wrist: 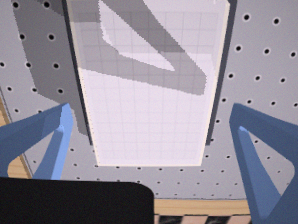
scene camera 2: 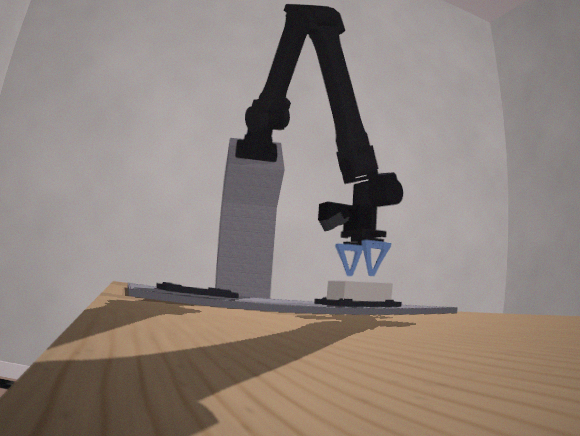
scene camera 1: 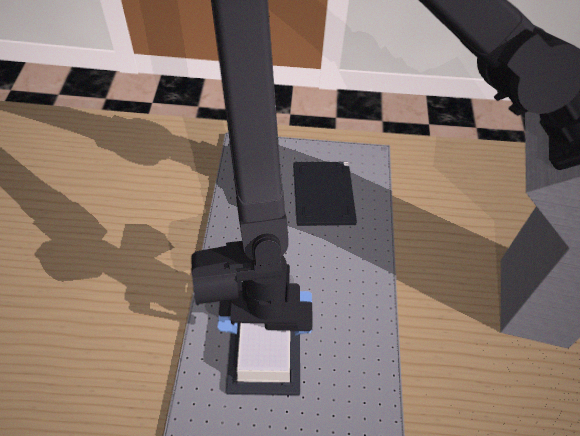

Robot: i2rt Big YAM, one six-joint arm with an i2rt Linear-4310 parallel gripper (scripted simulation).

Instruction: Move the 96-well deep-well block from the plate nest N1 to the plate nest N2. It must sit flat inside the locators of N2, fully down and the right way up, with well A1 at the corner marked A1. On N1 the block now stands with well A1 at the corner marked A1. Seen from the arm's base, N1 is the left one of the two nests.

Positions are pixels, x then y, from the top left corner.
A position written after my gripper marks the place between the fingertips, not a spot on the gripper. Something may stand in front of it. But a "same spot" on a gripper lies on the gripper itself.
Scene:
my gripper: wrist; scene camera 2; scene camera 1 265, 330
white deep-well block: wrist; scene camera 2 358, 291; scene camera 1
same spot on white deep-well block: (wrist: 148, 81) = (scene camera 1: 264, 327)
same spot on my gripper: (wrist: 45, 190) = (scene camera 2: 355, 239)

